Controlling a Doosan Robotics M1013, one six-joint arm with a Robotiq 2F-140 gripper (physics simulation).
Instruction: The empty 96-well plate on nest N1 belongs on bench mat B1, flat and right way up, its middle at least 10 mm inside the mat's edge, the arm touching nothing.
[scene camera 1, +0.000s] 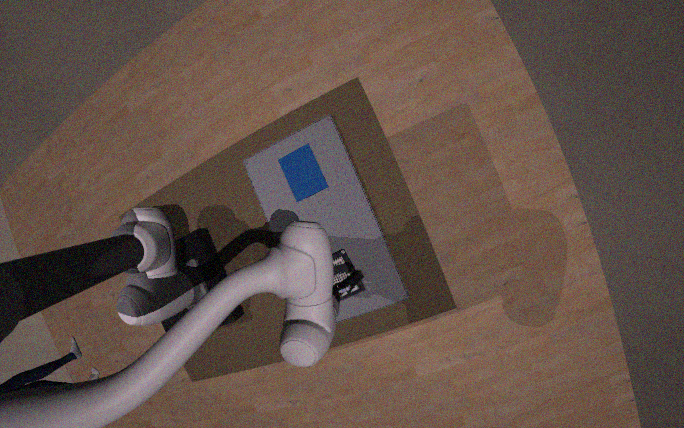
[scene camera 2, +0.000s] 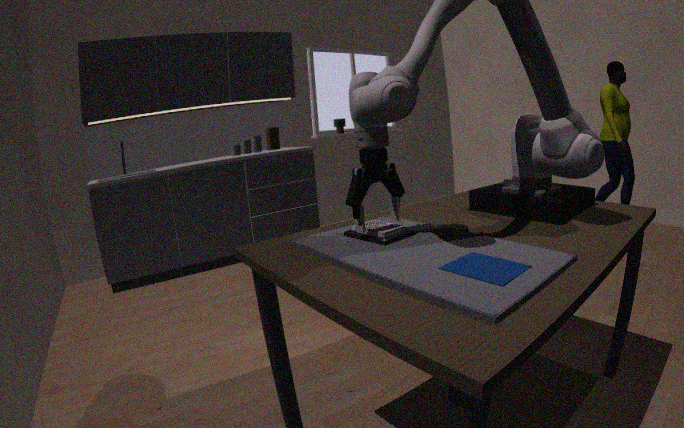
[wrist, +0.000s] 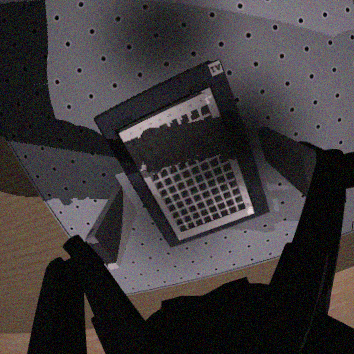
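Pixels of known places: gripper, fingertip midpoint: (scene camera 1: 338, 277) (scene camera 2: 378, 226) (wrist: 191, 173); arm's base, origin of the base link: (scene camera 1: 188, 284) (scene camera 2: 532, 191).
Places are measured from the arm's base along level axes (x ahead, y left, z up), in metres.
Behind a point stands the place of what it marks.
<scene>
The 96-well plate (scene camera 1: 340, 277) {x 0.602, y -0.161, z -0.031 m} (scene camera 2: 383, 227) {x 0.595, y -0.141, z -0.030 m} (wrist: 202, 192) {x 0.600, y -0.187, z -0.041 m}, pale with a grid of dark wells, lies flat in the dark nest (scene camera 2: 368, 238) {x 0.653, y -0.133, z -0.047 m} (wrist: 155, 95) {x 0.587, y -0.087, z -0.044 m}. A shadow band crosses it in the wrist view. My gripper (scene camera 2: 378, 224) {x 0.597, y -0.159, z -0.029 m} (wrist: 191, 173) {x 0.597, y -0.159, z -0.029 m} is open over the nest, pointing down, one finger on each side of the plate and low beside it. Whether the fingertips touch the nest or the board cannot be told. In scene camera 1 the wrist hides most of the gripper and part of the plate. The blue bench mat (scene camera 1: 302, 171) {x 0.607, y 0.233, z -0.054 m} (scene camera 2: 485, 268) {x 0.613, y 0.232, z -0.054 m} lies flat; it does not show in the wrist view.
Nest and mat are on a grey perforated board (scene camera 1: 353, 201) {x 0.737, y 0.069, z -0.056 m} (scene camera 2: 403, 272) {x 0.738, y 0.106, z -0.056 m} (wrist: 165, 30) {x 0.611, y -0.038, z -0.056 m} on the wooden table (scene camera 1: 423, 267) {x 0.881, y -0.231, z -0.069 m} (scene camera 2: 353, 307) {x 0.894, y 0.148, z -0.069 m}. The arm's dark base (scene camera 2: 580, 199) {x -0.064, y 0.181, z -0.018 m} stands at the table's far right in scene camera 2. A person (scene camera 2: 614, 116) stands behind it.
</scene>
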